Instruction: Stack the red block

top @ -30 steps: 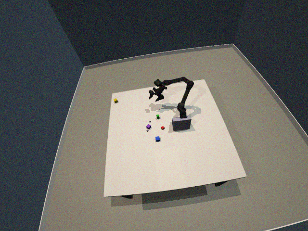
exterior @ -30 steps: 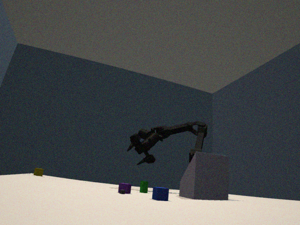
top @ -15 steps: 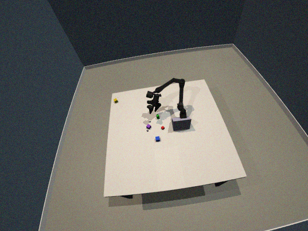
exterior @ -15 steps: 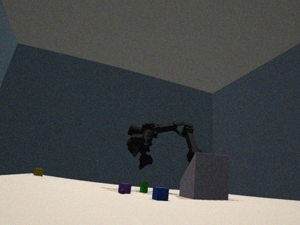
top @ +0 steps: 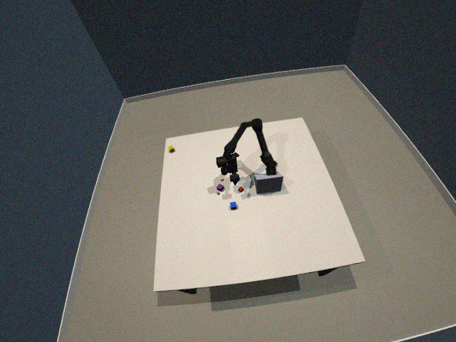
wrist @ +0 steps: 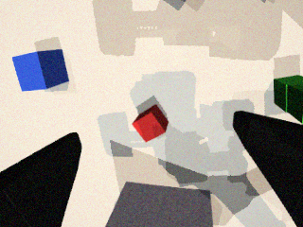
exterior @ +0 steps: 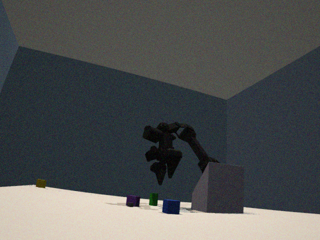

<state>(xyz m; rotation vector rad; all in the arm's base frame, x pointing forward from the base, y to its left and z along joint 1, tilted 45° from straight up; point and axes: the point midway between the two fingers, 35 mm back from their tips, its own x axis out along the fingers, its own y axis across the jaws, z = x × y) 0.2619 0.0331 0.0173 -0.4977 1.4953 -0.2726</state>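
My gripper tip is 4 cm past the red block, 2 cm to the right of it and 9 cm above it. Round my gripper tip: yellow block: 55 cm ahead, 43 cm to the right, 8 cm below; then blue block: 2 cm ahead, 15 cm to the left, 8 cm below; then purple block: 11 cm ahead, 8 cm below.
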